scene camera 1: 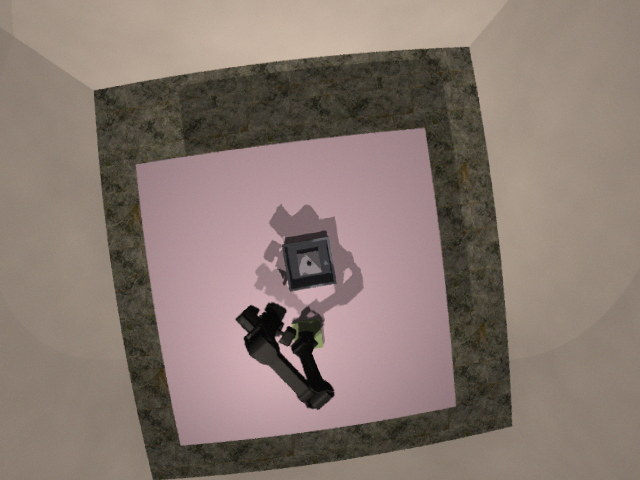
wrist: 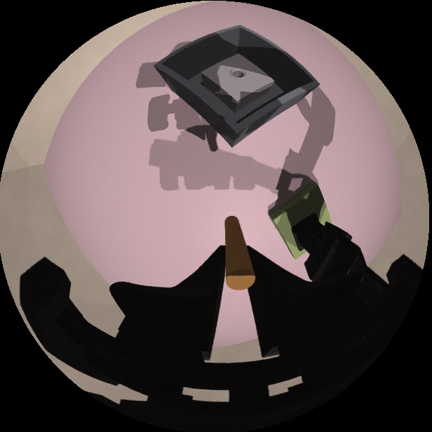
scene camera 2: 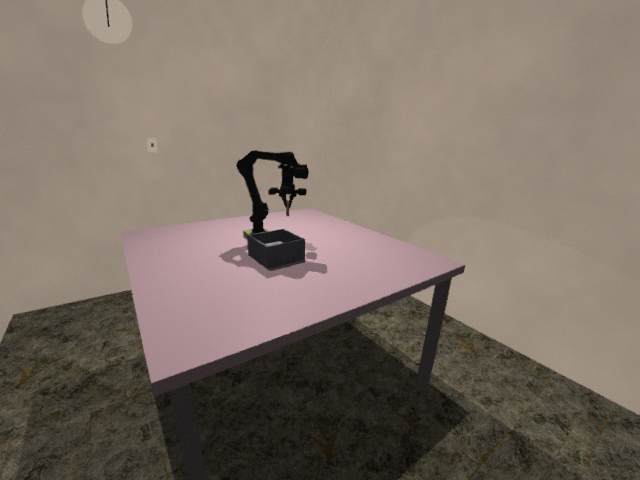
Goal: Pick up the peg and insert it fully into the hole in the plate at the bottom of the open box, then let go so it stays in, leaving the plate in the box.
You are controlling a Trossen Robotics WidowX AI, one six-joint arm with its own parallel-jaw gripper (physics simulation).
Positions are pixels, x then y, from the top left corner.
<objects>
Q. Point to a dark grey box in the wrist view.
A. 181, 69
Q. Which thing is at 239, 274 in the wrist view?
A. An orange-brown peg.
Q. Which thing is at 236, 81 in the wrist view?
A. A grey plate.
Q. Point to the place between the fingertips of the gripper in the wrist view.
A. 233, 250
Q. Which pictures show the dark grey box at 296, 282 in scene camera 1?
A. Scene camera 1, the wrist view and scene camera 2: all of them.
</objects>
